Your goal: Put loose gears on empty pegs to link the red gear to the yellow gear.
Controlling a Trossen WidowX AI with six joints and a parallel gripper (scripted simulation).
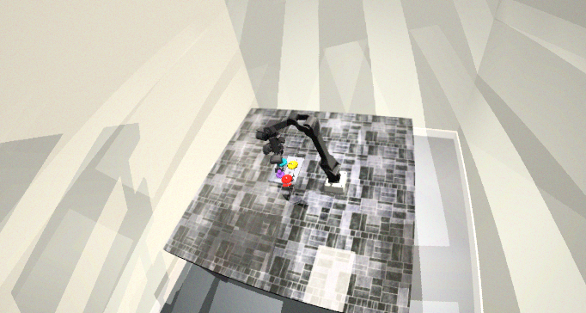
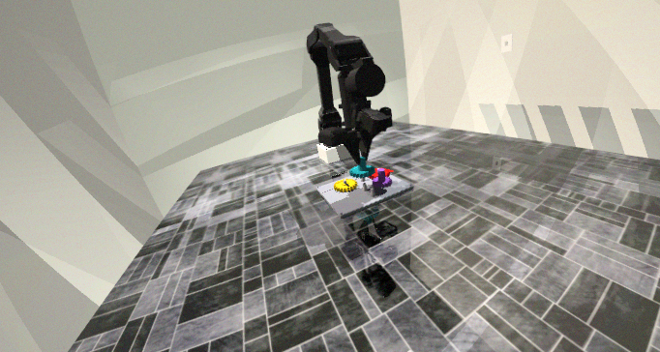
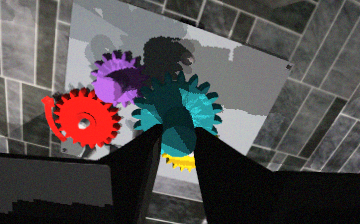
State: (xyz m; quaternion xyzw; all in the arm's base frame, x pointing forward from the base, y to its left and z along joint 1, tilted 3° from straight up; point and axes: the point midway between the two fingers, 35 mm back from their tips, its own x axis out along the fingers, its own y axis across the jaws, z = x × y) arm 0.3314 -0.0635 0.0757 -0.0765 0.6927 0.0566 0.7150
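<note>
The teal gear is 10 mm below my gripper tip. Round my gripper tip: purple gear (60 mm to the left, 60 mm below); then yellow gear (50 mm behind, 30 mm to the right, 70 mm below); then grey board (20 mm behind, 80 mm below).
</note>
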